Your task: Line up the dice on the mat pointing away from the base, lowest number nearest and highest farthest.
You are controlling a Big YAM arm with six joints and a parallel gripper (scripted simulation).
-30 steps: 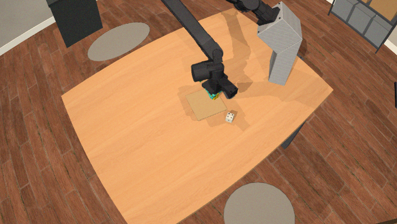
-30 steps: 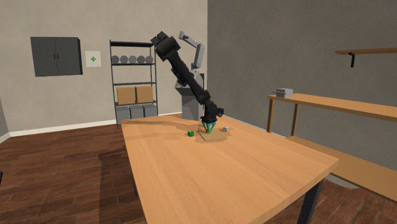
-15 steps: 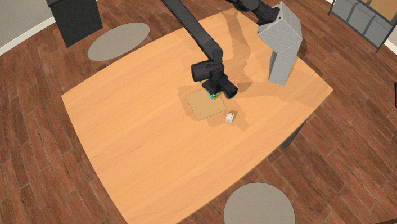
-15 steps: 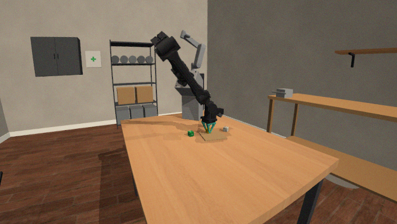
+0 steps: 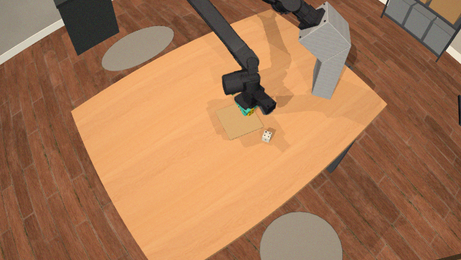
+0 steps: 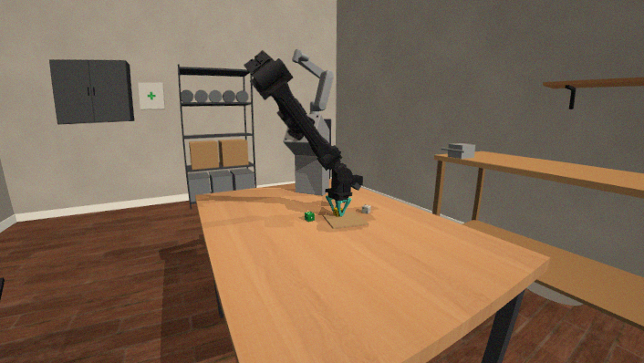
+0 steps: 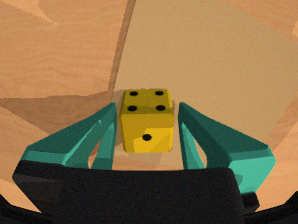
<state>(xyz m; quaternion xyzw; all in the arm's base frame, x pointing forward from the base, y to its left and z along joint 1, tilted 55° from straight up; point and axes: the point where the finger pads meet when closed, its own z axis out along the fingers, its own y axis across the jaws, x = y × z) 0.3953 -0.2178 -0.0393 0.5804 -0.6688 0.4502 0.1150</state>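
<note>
Now: the yellow die right at my hand. The rest, counted from my hand: green die 60 mm behind, 110 mm to the right; tan mat 40 mm ahead, 20 mm to the right, 10 mm below; white die 70 mm ahead, 110 mm to the left.
</note>
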